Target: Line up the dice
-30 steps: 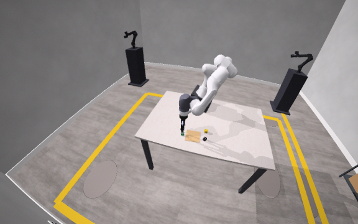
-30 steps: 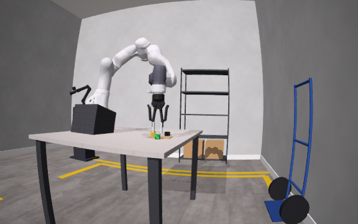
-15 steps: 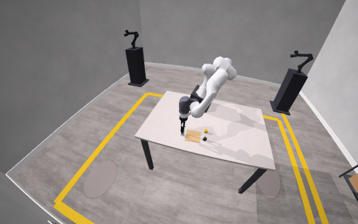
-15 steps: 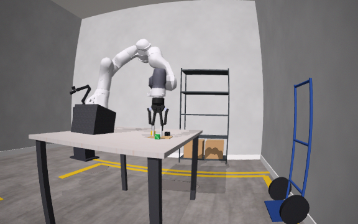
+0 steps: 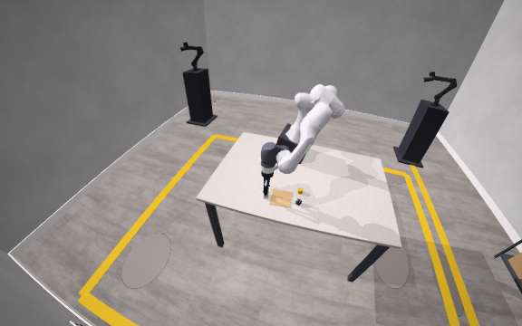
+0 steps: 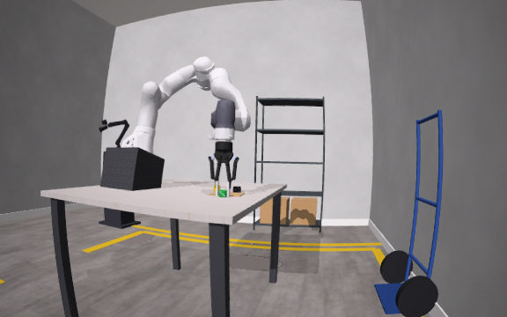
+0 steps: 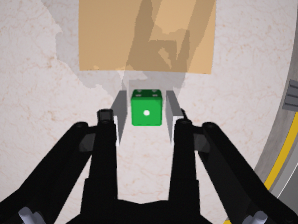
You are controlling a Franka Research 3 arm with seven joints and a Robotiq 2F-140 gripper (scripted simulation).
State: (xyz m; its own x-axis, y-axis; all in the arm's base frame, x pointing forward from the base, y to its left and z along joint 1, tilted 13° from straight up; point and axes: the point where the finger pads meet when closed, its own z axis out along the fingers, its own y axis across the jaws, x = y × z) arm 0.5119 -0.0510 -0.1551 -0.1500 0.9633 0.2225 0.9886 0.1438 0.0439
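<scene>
Now: the green die 2 cm below my hand. The rest, counted from my hand: yellow die: 11 cm behind, 22 cm to the left, 2 cm below; then black die: 1 cm behind, 22 cm to the left, 2 cm below; then tan mat: 2 cm behind, 10 cm to the left, 3 cm below.
</scene>
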